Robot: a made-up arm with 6 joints.
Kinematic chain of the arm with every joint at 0, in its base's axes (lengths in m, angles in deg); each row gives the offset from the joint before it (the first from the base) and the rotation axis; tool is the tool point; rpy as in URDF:
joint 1: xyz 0 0 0.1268 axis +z
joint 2: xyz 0 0 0 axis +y
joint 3: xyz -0.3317 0 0.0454 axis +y
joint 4: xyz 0.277 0 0.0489 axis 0.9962 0 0.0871
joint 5: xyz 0 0 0 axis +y
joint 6: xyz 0.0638 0 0.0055 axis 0.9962 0 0.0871
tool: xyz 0 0 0 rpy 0 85 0
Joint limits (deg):
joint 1: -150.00..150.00
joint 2: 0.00..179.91
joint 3: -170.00..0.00
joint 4: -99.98..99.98
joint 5: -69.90..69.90
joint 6: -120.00..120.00
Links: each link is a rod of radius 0.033 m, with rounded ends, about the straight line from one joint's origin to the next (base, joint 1, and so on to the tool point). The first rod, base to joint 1, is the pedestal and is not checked.
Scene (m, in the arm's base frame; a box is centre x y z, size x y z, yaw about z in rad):
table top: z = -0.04
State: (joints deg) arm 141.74 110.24 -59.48 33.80 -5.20 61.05
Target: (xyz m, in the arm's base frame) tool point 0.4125 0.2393 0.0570
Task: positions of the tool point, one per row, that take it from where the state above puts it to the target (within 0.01 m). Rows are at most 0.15 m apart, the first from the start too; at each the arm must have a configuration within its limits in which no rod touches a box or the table.
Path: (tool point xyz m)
1: -0.2602 0.3403 0.1810
2: -0.1745 0.4013 0.1651
3: -0.0745 0.4399 0.1484
4: 0.0339 0.4527 0.1312
5: 0.1439 0.4379 0.1134
6: 0.2482 0.3958 0.0951
7: 0.3398 0.3283 0.0763
8: 0.4125 0.2393 0.0570

